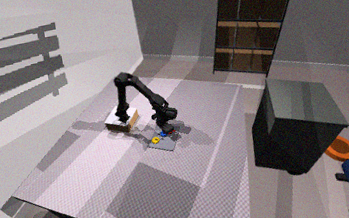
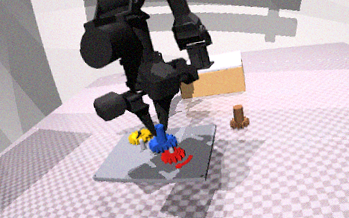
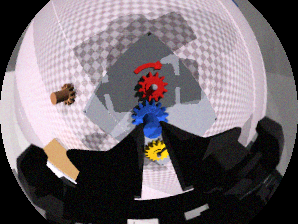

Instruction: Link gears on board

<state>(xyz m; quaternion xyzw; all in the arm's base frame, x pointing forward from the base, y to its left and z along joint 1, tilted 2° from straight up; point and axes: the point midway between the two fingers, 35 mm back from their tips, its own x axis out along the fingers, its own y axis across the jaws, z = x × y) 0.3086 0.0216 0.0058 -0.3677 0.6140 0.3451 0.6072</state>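
Right now the blue gear is 1 cm below my gripper tip. Also, from my gripper tip: red gear (3 cm to the left, 3 cm below, 3 cm ahead); then red arrow (6 cm to the left, 4 cm ahead, 3 cm below); then grey board (4 cm below, 1 cm to the right, 1 cm ahead).
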